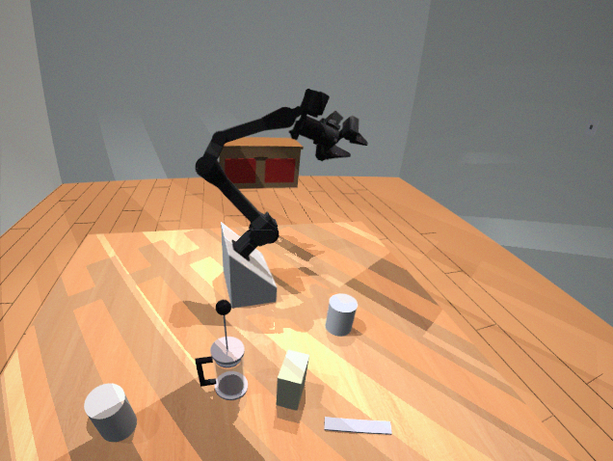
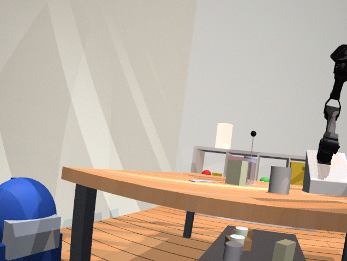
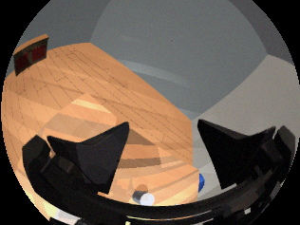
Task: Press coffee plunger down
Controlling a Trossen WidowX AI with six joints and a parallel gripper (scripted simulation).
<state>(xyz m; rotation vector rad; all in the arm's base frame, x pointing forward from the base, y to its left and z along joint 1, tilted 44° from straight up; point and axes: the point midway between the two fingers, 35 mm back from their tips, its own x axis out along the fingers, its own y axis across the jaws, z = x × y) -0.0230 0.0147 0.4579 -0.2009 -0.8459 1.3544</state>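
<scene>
My gripper tip is now 450 mm to the left of the glass coffee press, 400 mm short of it and 330 mm above it.
</scene>
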